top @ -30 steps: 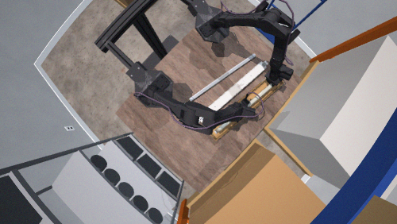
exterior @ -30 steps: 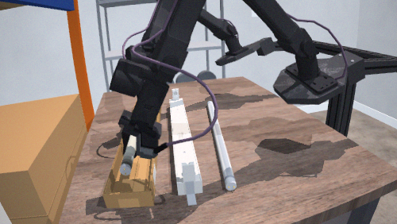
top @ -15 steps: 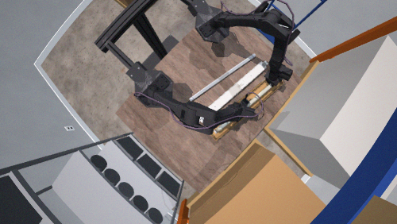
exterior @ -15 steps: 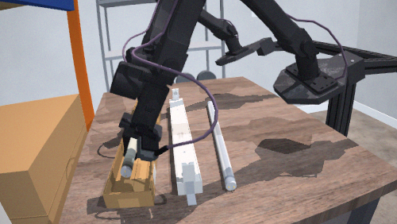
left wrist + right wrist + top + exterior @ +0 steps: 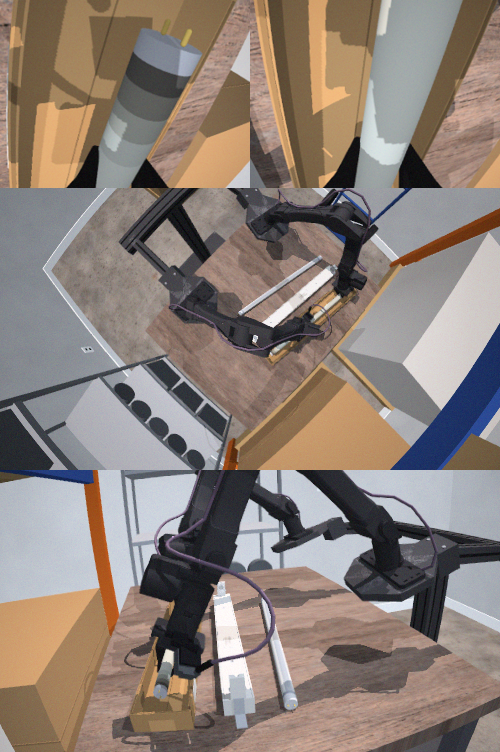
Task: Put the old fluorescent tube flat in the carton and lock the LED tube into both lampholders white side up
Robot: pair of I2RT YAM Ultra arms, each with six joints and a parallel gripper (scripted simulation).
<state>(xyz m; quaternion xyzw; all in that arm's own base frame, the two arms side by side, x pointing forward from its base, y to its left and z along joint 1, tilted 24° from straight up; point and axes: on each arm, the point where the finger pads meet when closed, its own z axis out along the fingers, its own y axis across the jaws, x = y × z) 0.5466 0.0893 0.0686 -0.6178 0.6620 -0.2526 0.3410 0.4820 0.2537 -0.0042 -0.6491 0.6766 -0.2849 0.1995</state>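
Now: the carton 12 cm to the left of my right hand, 4 cm below it and 2 cm ahead of it. From my right hand the other things lie so: old fluorescent tube 12 cm to the left, 2 cm ahead; LED tube 23 cm behind, 17 cm to the left, 5 cm below; grey light fixture 13 cm to the left, 11 cm behind, 1 cm below.
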